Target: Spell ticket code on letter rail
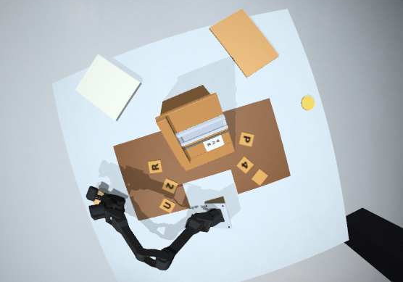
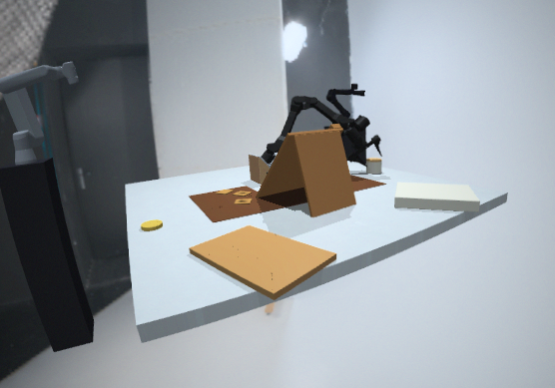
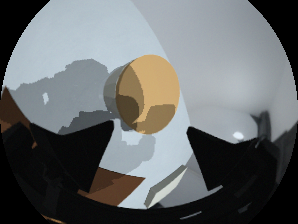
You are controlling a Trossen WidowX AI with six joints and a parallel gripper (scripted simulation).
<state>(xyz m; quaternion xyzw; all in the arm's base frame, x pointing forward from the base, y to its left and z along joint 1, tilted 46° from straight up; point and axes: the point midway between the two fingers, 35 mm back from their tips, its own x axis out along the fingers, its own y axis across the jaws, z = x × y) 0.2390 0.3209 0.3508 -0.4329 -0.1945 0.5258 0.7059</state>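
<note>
The white ticket is 60 mm ahead of my gripper tip, 570 mm to the right of it and 20 mm above it. Also, from my gripper tip: brown mat: 50 mm behind, 500 mm to the right, 60 mm below; then orange slab: 460 mm ahead, 870 mm to the right, 50 mm below; then cream slab: 470 mm ahead, 180 mm to the right, 40 mm below.
</note>
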